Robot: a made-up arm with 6 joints. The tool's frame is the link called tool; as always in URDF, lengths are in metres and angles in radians. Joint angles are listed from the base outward. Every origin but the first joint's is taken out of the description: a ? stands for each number. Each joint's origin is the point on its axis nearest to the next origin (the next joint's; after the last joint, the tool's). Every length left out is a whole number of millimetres.
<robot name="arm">
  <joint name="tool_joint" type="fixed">
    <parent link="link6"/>
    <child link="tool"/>
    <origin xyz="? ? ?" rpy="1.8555 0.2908 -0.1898"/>
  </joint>
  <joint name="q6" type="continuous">
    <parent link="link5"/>
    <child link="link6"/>
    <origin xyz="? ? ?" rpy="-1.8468 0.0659 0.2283"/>
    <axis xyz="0 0 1"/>
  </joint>
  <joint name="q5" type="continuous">
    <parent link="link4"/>
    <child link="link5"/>
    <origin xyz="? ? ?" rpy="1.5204 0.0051 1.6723"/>
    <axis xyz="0 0 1"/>
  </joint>
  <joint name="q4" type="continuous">
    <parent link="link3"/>
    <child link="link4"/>
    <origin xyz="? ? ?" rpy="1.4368 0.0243 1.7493"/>
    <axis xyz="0 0 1"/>
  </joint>
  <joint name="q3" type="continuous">
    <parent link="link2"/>
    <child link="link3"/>
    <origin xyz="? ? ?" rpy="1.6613 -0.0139 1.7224"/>
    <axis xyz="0 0 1"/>
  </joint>
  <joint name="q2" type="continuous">
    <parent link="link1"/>
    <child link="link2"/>
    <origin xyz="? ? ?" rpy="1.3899 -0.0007 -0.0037"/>
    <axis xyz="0 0 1"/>
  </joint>
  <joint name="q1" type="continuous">
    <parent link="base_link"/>
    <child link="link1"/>
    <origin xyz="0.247 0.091 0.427" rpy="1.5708 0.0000 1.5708"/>
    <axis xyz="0 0 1"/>
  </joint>
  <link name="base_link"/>
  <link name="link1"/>
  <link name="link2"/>
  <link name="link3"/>
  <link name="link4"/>
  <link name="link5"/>
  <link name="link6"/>
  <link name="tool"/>
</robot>
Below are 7 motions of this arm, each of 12 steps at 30 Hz.
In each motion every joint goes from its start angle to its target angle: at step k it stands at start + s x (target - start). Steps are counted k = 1, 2, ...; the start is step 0. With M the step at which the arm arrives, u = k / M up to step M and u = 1 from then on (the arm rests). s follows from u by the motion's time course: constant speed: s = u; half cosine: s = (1 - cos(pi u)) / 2; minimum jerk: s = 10 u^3 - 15 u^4 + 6 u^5.
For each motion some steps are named. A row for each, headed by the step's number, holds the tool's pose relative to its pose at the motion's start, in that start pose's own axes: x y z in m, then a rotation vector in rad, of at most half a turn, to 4 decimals.
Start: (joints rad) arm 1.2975 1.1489 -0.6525 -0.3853 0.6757 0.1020
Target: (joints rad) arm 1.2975 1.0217 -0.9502 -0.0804 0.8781 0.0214
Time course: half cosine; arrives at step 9
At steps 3, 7, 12:
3: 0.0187 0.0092 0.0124 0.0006 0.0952 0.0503
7: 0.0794 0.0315 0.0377 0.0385 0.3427 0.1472
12: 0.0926 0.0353 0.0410 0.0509 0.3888 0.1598

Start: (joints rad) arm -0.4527 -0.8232 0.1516 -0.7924 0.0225 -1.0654
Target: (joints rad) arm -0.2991 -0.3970 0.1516 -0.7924 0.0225 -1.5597
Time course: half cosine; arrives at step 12
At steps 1, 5, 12:
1: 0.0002 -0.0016 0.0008 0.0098 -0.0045 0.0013
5: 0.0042 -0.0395 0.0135 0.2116 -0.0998 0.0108
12: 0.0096 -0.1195 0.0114 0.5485 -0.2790 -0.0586

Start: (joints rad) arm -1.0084 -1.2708 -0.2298 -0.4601 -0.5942 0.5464
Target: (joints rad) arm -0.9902 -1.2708 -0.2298 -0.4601 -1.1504 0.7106
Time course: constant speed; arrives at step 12
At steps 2, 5, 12:
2: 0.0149 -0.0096 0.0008 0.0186 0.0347 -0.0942
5: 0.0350 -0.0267 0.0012 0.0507 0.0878 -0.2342
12: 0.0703 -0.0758 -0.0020 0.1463 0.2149 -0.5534

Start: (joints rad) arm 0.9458 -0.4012 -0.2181 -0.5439 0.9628 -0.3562
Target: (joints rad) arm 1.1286 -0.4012 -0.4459 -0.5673 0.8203 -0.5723
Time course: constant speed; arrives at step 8
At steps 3, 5, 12:
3: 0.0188 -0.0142 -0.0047 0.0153 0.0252 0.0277
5: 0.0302 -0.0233 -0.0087 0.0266 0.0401 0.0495
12: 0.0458 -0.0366 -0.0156 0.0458 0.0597 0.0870

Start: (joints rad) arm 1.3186 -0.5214 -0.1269 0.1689 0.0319 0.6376
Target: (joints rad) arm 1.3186 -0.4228 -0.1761 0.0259 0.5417 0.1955
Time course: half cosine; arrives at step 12
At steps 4, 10, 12:
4: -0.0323 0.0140 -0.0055 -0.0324 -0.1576 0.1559
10: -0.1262 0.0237 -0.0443 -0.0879 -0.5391 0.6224
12: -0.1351 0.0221 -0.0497 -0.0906 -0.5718 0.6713

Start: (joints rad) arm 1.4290 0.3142 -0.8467 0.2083 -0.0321 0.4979
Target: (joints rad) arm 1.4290 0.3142 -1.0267 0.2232 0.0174 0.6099
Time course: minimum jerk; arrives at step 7
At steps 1, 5, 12:
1: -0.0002 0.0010 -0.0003 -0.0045 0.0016 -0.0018
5: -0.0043 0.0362 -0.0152 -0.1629 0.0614 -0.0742
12: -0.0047 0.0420 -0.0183 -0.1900 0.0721 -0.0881

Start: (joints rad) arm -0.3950 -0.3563 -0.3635 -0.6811 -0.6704 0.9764
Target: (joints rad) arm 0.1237 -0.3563 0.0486 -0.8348 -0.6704 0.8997
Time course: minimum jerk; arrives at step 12
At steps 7, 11, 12:
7: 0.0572 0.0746 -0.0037 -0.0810 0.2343 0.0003
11: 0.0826 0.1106 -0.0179 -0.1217 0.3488 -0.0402
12: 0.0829 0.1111 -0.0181 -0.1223 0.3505 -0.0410

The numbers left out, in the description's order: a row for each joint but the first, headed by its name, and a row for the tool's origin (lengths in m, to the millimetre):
tool: 0.071 -0.078 0.000
q6: 0.027 0.110 0.000
q5: 0.176 -0.208 0.000
q4: -0.104 0.009 0.000
q3: 0.010 0.018 0.000
q2: 0.026 -0.194 0.000

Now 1 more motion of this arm.
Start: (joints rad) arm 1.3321 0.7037 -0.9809 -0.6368 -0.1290 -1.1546
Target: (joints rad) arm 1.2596 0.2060 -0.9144 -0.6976 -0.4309 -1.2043
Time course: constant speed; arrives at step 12
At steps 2, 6, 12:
2: 0.0133 0.0124 -0.0220 -0.1085 0.0389 -0.0088
6: 0.0348 0.0323 -0.0684 -0.3303 0.1118 -0.0144
12: 0.0546 0.0492 -0.1399 -0.6718 0.2097 0.0065

